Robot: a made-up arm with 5 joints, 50 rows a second.
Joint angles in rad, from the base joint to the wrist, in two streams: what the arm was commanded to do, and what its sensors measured. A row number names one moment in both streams.
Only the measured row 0 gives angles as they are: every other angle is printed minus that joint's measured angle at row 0.
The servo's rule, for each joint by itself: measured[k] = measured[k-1] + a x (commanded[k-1-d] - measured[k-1]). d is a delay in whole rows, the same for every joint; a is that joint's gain. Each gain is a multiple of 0.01, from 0.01 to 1. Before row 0 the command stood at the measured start. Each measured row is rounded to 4 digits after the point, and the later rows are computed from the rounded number. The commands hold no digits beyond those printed.
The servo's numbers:
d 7
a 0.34 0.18 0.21 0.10 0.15
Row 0, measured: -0.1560, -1.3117, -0.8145, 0.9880, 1.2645
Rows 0 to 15, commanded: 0.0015, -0.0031, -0.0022, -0.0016, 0.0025; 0.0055, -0.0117, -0.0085, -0.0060, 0.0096; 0.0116, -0.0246, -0.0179, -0.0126, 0.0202; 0.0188, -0.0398, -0.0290, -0.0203, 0.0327; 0.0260, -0.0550, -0.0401, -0.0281, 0.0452; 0.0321, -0.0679, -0.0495, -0.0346, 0.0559; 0.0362, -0.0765, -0.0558, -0.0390, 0.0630; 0.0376, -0.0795, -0.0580, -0.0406, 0.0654; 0.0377, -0.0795, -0.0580, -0.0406, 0.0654; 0.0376, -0.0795, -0.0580, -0.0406, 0.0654; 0.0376, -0.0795, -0.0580, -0.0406, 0.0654; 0.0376, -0.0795, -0.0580, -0.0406, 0.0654; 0.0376, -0.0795, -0.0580, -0.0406, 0.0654; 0.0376, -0.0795, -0.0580, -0.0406, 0.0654; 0.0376, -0.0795, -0.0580, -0.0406, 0.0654; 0.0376, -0.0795, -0.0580, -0.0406, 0.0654
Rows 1 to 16, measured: 0.0000, 0.0000, 0.0000, 0.0000, 0.0000; 0.0000, 0.0000, 0.0000, 0.0000, 0.0000; 0.0000, 0.0000, 0.0000, 0.0000, 0.0000; 0.0000, 0.0000, 0.0000, 0.0000, 0.0000; 0.0000, 0.0000, 0.0000, 0.0000, 0.0000; 0.0000, 0.0000, 0.0000, 0.0000, 0.0000; 0.0000, 0.0000, 0.0000, 0.0000, 0.0000; 0.0005, -0.0006, -0.0005, -0.0002, 0.0004; 0.0022, -0.0026, -0.0022, -0.0008, 0.0018; 0.0054, -0.0066, -0.0055, -0.0020, 0.0046; 0.0100, -0.0126, -0.0104, -0.0038, 0.0088; 0.0154, -0.0202, -0.0166, -0.0062, 0.0143; 0.0211, -0.0288, -0.0235, -0.0090, 0.0205; 0.0262, -0.0374, -0.0303, -0.0120, 0.0269; 0.0301, -0.0450, -0.0361, -0.0149, 0.0327; 0.0327, -0.0512, -0.0407, -0.0175, 0.0376
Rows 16 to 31, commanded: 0.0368, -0.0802, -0.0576, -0.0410, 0.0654; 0.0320, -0.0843, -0.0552, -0.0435, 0.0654; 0.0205, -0.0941, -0.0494, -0.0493, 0.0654; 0.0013, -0.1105, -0.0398, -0.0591, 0.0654; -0.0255, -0.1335, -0.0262, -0.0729, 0.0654; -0.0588, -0.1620, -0.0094, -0.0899, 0.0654; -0.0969, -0.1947, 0.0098, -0.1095, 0.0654; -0.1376, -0.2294, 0.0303, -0.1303, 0.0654; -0.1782, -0.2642, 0.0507, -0.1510, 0.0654; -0.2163, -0.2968, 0.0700, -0.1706, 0.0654; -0.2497, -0.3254, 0.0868, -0.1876, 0.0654; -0.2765, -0.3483, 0.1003, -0.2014, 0.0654; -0.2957, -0.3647, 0.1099, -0.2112, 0.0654; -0.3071, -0.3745, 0.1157, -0.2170, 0.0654; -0.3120, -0.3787, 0.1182, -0.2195, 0.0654; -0.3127, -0.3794, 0.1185, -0.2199, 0.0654
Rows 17 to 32, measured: 0.0344, -0.0563, -0.0443, -0.0198, 0.0418; 0.0355, -0.0605, -0.0472, -0.0219, 0.0453; 0.0362, -0.0639, -0.0495, -0.0238, 0.0483; 0.0367, -0.0667, -0.0513, -0.0255, 0.0509; 0.0370, -0.0690, -0.0527, -0.0270, 0.0531; 0.0372, -0.0709, -0.0538, -0.0284, 0.0549; 0.0373, -0.0724, -0.0547, -0.0296, 0.0565; 0.0371, -0.0738, -0.0553, -0.0307, 0.0578; 0.0354, -0.0757, -0.0553, -0.0320, 0.0589; 0.0303, -0.0790, -0.0541, -0.0337, 0.0599; 0.0204, -0.0847, -0.0511, -0.0362, 0.0607; 0.0048, -0.0935, -0.0459, -0.0399, 0.0614; -0.0168, -0.1058, -0.0382, -0.0449, 0.0620; -0.0440, -0.1218, -0.0281, -0.0514, 0.0625; -0.0758, -0.1412, -0.0158, -0.0593, 0.0629; -0.1106, -0.1633, -0.0018, -0.0685, 0.0633
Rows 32 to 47, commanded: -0.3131, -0.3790, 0.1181, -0.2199, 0.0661; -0.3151, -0.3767, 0.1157, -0.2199, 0.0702; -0.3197, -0.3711, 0.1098, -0.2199, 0.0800; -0.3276, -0.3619, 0.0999, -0.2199, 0.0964; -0.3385, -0.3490, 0.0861, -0.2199, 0.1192; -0.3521, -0.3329, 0.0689, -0.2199, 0.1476; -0.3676, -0.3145, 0.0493, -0.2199, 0.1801; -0.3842, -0.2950, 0.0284, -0.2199, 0.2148; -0.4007, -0.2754, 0.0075, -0.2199, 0.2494; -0.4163, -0.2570, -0.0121, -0.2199, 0.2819; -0.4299, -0.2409, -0.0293, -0.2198, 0.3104; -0.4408, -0.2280, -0.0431, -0.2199, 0.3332; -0.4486, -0.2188, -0.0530, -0.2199, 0.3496; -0.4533, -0.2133, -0.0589, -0.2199, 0.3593; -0.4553, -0.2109, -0.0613, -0.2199, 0.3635; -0.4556, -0.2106, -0.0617, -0.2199, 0.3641
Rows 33 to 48, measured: -0.1465, -0.1873, 0.0133, -0.0787, 0.0636; -0.1816, -0.2122, 0.0287, -0.0896, 0.0639; -0.2139, -0.2367, 0.0437, -0.1008, 0.0641; -0.2417, -0.2597, 0.0576, -0.1118, 0.0643; -0.2639, -0.2804, 0.0698, -0.1223, 0.0645; -0.2803, -0.2981, 0.0800, -0.1320, 0.0646; -0.2913, -0.3127, 0.0881, -0.1408, 0.0647; -0.2987, -0.3246, 0.0944, -0.1487, 0.0649; -0.3043, -0.3340, 0.0989, -0.1558, 0.0657; -0.3095, -0.3407, 0.1012, -0.1622, 0.0678; -0.3157, -0.3445, 0.1009, -0.1680, 0.0721; -0.3235, -0.3453, 0.0978, -0.1732, 0.0792; -0.3332, -0.3431, 0.0917, -0.1779, 0.0895; -0.3449, -0.3380, 0.0828, -0.1821, 0.1031; -0.3583, -0.3303, 0.0714, -0.1859, 0.1199; -0.3727, -0.3204, 0.0580, -0.1893, 0.1393
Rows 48 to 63, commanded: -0.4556, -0.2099, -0.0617, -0.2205, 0.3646; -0.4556, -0.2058, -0.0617, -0.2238, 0.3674; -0.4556, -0.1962, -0.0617, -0.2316, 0.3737; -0.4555, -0.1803, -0.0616, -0.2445, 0.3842; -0.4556, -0.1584, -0.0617, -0.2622, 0.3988; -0.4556, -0.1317, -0.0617, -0.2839, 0.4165; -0.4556, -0.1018, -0.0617, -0.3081, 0.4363; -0.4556, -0.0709, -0.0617, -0.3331, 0.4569; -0.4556, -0.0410, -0.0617, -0.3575, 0.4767; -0.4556, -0.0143, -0.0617, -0.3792, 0.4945; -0.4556, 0.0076, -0.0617, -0.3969, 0.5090; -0.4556, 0.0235, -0.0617, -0.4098, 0.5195; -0.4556, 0.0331, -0.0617, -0.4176, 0.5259; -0.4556, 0.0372, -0.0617, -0.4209, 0.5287; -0.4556, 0.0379, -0.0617, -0.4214, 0.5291; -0.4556, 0.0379, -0.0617, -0.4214, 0.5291
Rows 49 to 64, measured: -0.3875, -0.3090, 0.0433, -0.1924, 0.1607; -0.4019, -0.2967, 0.0281, -0.1951, 0.1832; -0.4151, -0.2843, 0.0131, -0.1976, 0.2057; -0.4265, -0.2725, -0.0008, -0.1998, 0.2273; -0.4356, -0.2618, -0.0130, -0.2018, 0.2471; -0.4423, -0.2526, -0.0231, -0.2036, 0.2646; -0.4468, -0.2450, -0.0312, -0.2052, 0.2795; -0.4498, -0.2387, -0.0376, -0.2067, 0.2923; -0.4518, -0.2328, -0.0427, -0.2084, 0.3036; -0.4531, -0.2262, -0.0467, -0.2107, 0.3141; -0.4539, -0.2179, -0.0498, -0.2141, 0.3246; -0.4545, -0.2072, -0.0523, -0.2189, 0.3357; -0.4549, -0.1936, -0.0543, -0.2254, 0.3478; -0.4551, -0.1771, -0.0559, -0.2337, 0.3611; -0.4553, -0.1580, -0.0571, -0.2436, 0.3755; -0.4554, -0.1369, -0.0581, -0.2550, 0.3907
